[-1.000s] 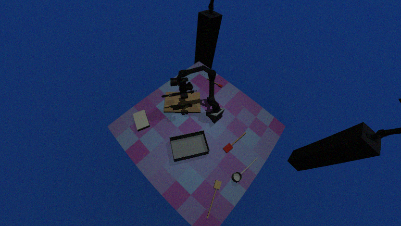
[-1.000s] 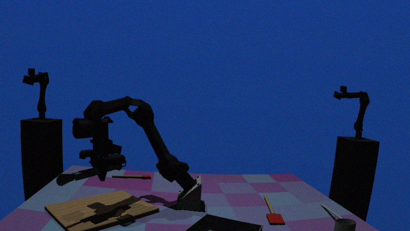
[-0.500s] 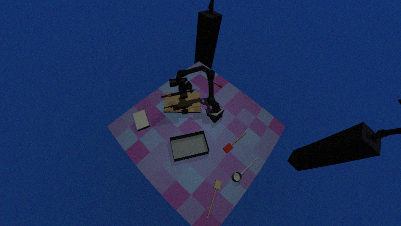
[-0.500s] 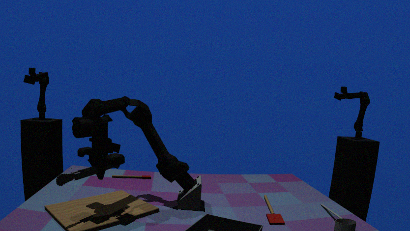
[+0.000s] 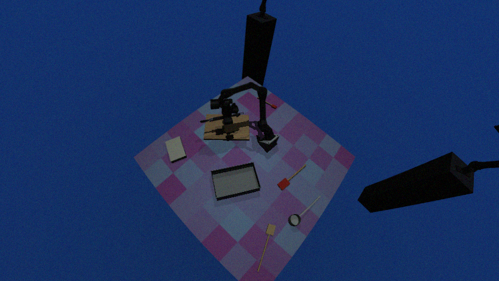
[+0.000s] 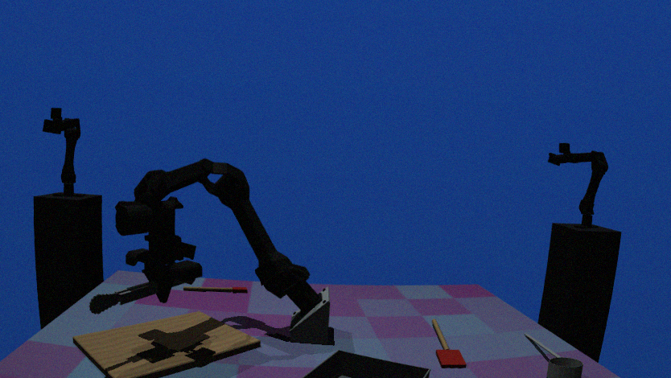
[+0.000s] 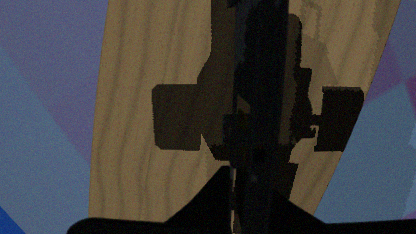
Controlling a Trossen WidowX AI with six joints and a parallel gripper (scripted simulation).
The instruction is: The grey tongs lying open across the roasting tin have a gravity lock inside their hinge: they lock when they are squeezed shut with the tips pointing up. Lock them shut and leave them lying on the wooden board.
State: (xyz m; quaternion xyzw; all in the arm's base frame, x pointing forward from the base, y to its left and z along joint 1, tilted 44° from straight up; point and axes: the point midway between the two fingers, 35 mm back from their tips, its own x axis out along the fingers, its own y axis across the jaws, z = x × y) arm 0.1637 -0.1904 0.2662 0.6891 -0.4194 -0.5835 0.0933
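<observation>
Right now the wooden board is 100 mm below my gripper tip. Round my gripper tip: roasting tin: 240 mm ahead, 380 mm to the left, 80 mm below; beige block: 430 mm ahead, 100 mm to the right, 90 mm below; red-tipped brush: 460 mm behind, 50 mm to the left, 100 mm below.
</observation>
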